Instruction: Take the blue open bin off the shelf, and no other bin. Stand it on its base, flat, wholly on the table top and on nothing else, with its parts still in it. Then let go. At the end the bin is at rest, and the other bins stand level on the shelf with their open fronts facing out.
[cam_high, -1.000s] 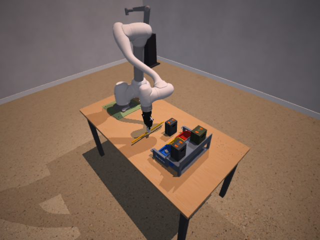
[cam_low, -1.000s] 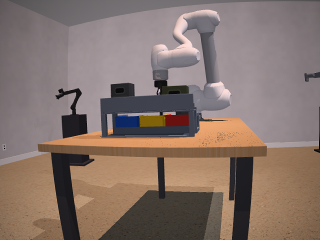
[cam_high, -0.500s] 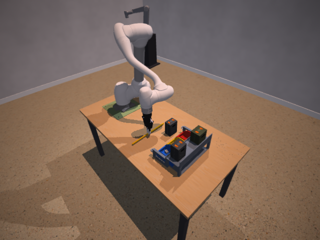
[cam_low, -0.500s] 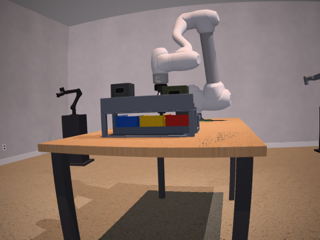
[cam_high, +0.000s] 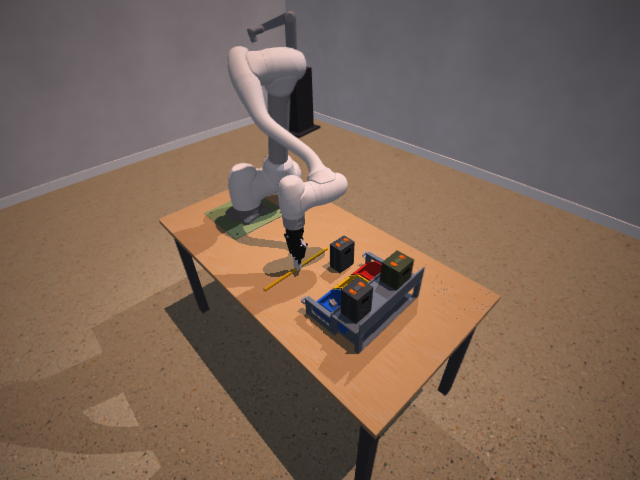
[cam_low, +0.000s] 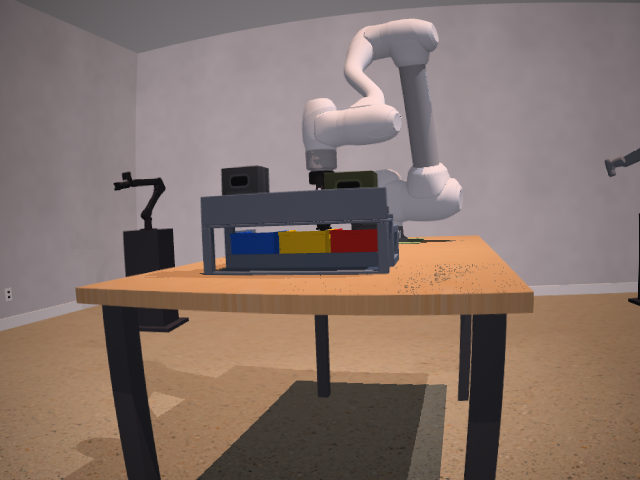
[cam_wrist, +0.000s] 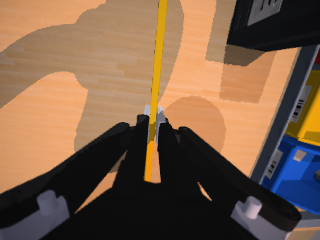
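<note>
Right now the thin yellow rod is 3 cm below my hand. From my hand the other things lie so: blue open bin 30 cm ahead, 11 cm to the right; dark box 14 cm ahead, 14 cm to the left, 3 cm above; yellow bin 31 cm ahead.
</note>
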